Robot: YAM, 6 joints.
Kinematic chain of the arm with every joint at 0, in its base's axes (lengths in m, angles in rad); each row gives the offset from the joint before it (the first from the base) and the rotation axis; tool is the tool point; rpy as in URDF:
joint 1: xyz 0 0 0.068 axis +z
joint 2: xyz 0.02 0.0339 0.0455 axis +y
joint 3: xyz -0.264 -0.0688 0 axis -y
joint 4: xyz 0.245 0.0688 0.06 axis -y
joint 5: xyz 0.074 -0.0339 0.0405 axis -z
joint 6: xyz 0.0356 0 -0.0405 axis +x
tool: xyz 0 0 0 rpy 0 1.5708 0
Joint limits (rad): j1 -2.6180..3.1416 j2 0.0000..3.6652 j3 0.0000..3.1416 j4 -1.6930..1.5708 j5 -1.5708..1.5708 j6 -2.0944..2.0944
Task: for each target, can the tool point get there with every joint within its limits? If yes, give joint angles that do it. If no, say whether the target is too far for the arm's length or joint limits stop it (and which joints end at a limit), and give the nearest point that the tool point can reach.
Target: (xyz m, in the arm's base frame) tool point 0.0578 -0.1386 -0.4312
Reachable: no: joint limits stop it (at a limit: joint 2) | nearest point 0.0634 -0.1520 -0.3705 | short by 0.062 m
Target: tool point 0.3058 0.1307 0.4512
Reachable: yes | joints 0.4766 1.6018 1.8862 -0.8370 0.7481 -0.4196
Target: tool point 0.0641 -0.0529 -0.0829
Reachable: yes | joints -1.0805 3.0036 0.7207 -0.7697 -1.0954 1.6268
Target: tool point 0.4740 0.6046 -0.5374
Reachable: no: too far | nearest point 0.3114 0.3972 -0.2742 | short by 0.373 m
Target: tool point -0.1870 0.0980 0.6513
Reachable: yes | joints -0.3263 0.8853 2.3566 0.4010 -1.1766 -1.7501
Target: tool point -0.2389 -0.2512 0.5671
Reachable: yes | joints 0.9089 0.6164 2.4400 0.1130 -1.2759 0.1809
